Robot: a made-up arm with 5 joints.
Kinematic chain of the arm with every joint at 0, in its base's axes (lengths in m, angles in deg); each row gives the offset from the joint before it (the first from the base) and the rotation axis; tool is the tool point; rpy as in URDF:
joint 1: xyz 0 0 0.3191 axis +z
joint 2: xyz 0 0 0 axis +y
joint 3: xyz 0.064 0 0.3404 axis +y
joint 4: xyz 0.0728 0 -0.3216 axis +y
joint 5: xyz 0.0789 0 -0.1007 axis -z
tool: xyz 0 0 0 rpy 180 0 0
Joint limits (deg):
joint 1: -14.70..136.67
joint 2: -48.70..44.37
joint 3: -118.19..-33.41
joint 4: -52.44..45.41
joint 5: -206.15..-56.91
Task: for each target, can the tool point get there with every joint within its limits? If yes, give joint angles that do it. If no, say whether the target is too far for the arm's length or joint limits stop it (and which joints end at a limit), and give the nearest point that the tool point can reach.
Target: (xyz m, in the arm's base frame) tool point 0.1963 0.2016 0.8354
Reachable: yes | joints 45.76 -26.51 -62.42 -28.46 -165.55
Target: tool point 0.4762 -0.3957 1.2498
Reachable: no: too far | nearest point 0.2262 -0.2134 1.0019 | short by 0.396 m
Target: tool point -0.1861 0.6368 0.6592
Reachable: yes | joints 106.29 30.81 -109.23 -8.73 -104.25
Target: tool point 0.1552 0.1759 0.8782
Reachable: yes | joints 48.58 -32.54 -66.74 -15.66 -110.27
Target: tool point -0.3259 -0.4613 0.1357
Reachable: no: joint limits stop it (at a limit: joint 1, joint 2, joint 3, joint 4) | nearest point -0.1847 0.1743 0.0666 | short by 0.655 m
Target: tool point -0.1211 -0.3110 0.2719
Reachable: no: joint limits stop it (at a limit: joint 1, joint 2, joint 3, joint 4) | nearest point 0.2457 -0.0644 0.0666 | short by 0.487 m
